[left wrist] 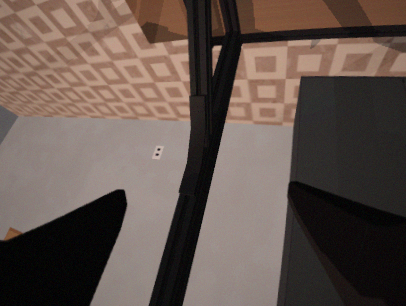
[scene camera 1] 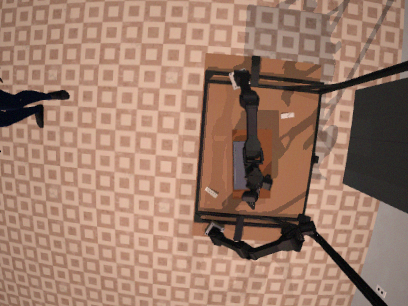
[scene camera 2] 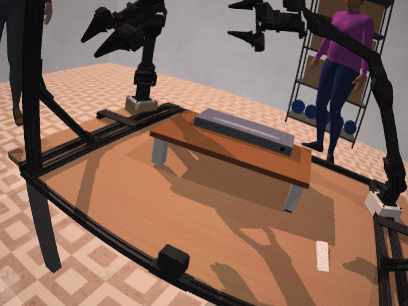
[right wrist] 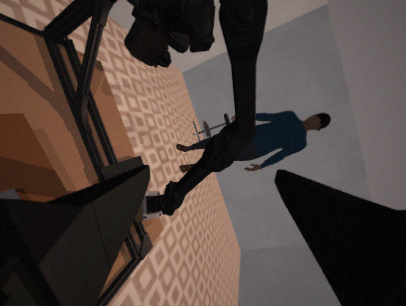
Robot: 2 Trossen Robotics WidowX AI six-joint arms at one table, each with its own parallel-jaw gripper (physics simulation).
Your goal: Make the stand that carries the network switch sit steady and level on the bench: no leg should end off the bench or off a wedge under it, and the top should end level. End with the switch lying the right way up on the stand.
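Where they show: left gripper, fingertip midpoint: (left wrist: 207, 193) (scene camera 2: 87, 48) (right wrist: 130, 6); right gripper, fingertip midpoint: (scene camera 1: 255, 203) (scene camera 2: 227, 19) (right wrist: 214, 173); left arm's base, origin of the base link: (scene camera 1: 214, 231) (scene camera 2: 141, 98) (right wrist: 152, 204); right arm's base, origin of the base link: (scene camera 1: 239, 78) (scene camera 2: 386, 200).
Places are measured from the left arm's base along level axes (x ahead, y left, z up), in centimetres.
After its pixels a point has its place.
Note:
The stand (scene camera 1: 268, 145) @[x 65.8, y 2.1, z 4.4 cm] (scene camera 2: 230, 156) @[x 57.2, y -5.2, z 4.4 cm] has an orange-brown top and grey legs. In scene camera 2 its near left leg (scene camera 2: 159, 151) @[x 41.1, y -14.5, z -1.0 cm] and near right leg (scene camera 2: 294, 196) @[x 72.5, y 4.9, z -0.6 cm] show; a dark strip shows at the near right leg's foot. The far legs are hidden, and I cannot tell whether the top is level. The grey network switch (scene camera 1: 239, 165) @[x 47.0, y 11.3, z 7.1 cm] (scene camera 2: 243, 132) @[x 50.9, y 4.6, z 6.9 cm] lies flat on top, along the far long edge in scene camera 2. My left gripper (scene camera 2: 90, 48) @[x 35.0, y -35.3, z 25.8 cm] (left wrist: 207, 193) @[x 35.0, y -35.3, z 25.8 cm] is open and empty, high at the upper left. My right gripper (scene camera 2: 229, 20) @[x 38.8, y 1.8, z 37.1 cm] is open and empty, high above the stand.
One white wedge-like piece (scene camera 1: 287, 115) @[x 88.9, y -1.0, z -5.0 cm] (scene camera 2: 322, 256) @[x 89.0, y -1.5, z -5.1 cm] lies on the bench (scene camera 1: 295, 140) @[x 78.3, y -14.4, z -5.7 cm] (scene camera 2: 150, 215) @[x 58.7, y -26.5, z -5.7 cm], apart from the stand. Another white piece (scene camera 1: 211, 192) @[x 21.0, y 15.0, z -5.0 cm] lies near the lower left bench corner. A black frame (scene camera 1: 200, 150) @[x 41.6, y 35.3, z -3.8 cm] (scene camera 2: 115, 236) @[x 62.2, y -37.1, z -6.2 cm] borders the bench, with a black box (scene camera 2: 173, 260) @[x 75.6, y -32.2, z -0.8 cm] on it.

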